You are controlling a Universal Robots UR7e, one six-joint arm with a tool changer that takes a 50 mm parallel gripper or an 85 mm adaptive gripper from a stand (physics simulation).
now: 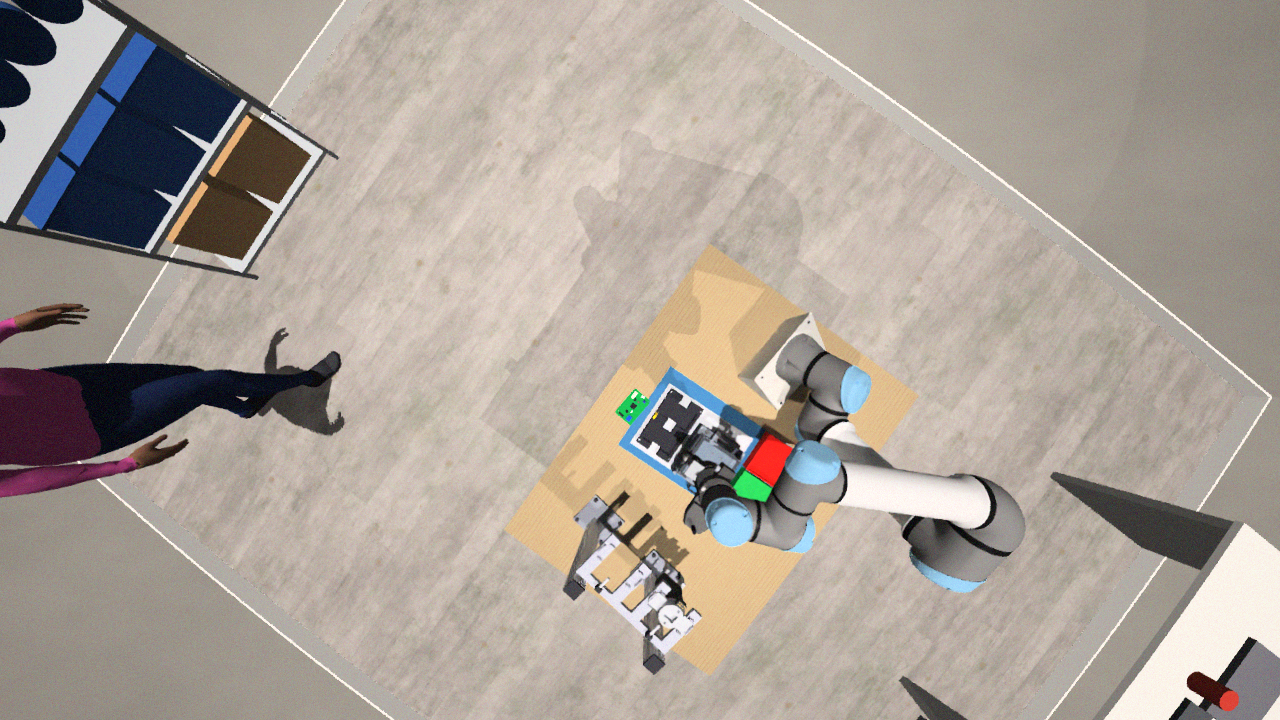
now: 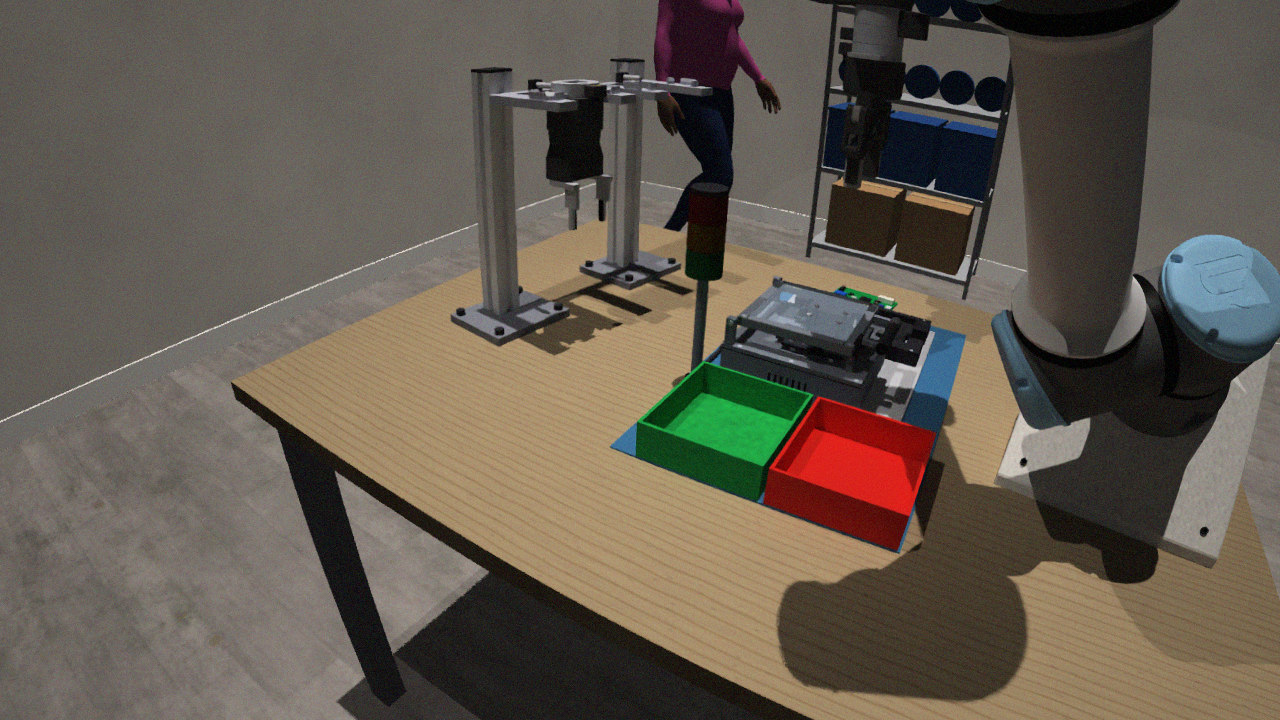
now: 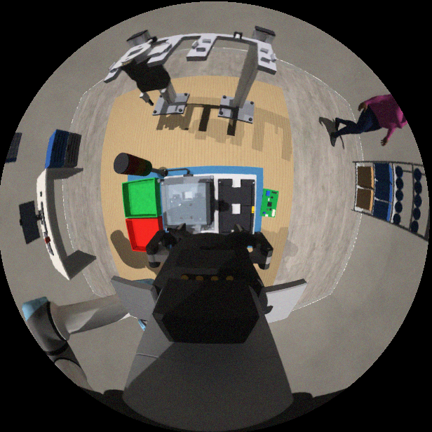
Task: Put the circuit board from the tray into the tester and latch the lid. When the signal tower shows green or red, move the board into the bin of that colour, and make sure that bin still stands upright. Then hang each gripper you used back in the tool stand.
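Places are measured from the arm's base along level axes (x right, y ahead, z up), in centimetres.
Pixels of known places: arm's base, link origin: [image 1: 792, 355].
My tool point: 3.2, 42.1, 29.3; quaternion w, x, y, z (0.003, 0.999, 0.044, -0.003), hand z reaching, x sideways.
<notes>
Ahead of a thing's pixels: the offset from my tool point to its top centre, as dx, dy, dz. "spot": to the spot under its first point. Level surfaces: height alone.
The green circuit board {+22.9, +4.0, -42.4} [image 1: 631, 406] [image 2: 865, 297] [image 3: 270, 203] lies flat beside the blue mat, near the table's far edge. The tester {spot: -16.6, -0.8, -37.8} [image 2: 792, 365] is a grey box; its clear lid {-8.0, +1.1, -34.0} [image 2: 810, 311] [image 3: 187, 201] lies low over it. Whether the lid is latched cannot be told. The signal tower {spot: -21.2, +9.9, -22.4} [image 2: 707, 231] [image 3: 132, 164] looks unlit. The green bin {-28.2, +1.0, -38.9} [image 1: 753, 485] [image 2: 725, 431] [image 3: 141, 198] and red bin {-26.3, -13.9, -38.9} [image 1: 768, 460] [image 2: 850, 474] [image 3: 144, 233] stand upright and empty. My gripper [image 3: 210, 230] is open and empty, above the mat. The tool stand [image 2: 495, 192] [image 3: 245, 77] holds a second gripper [image 2: 587, 217].
A black slotted block {spot: +9.1, -5.3, -41.8} [image 1: 680, 413] [image 3: 227, 192] sits on a white plate between the tester and the board. The blue mat {dz -43.4} [image 2: 944, 358] [image 3: 259, 175] lies under them. A person [image 1: 49, 411] [image 2: 702, 62] [image 3: 384, 112] stands beyond the table. A shelf rack holds boxes.
</notes>
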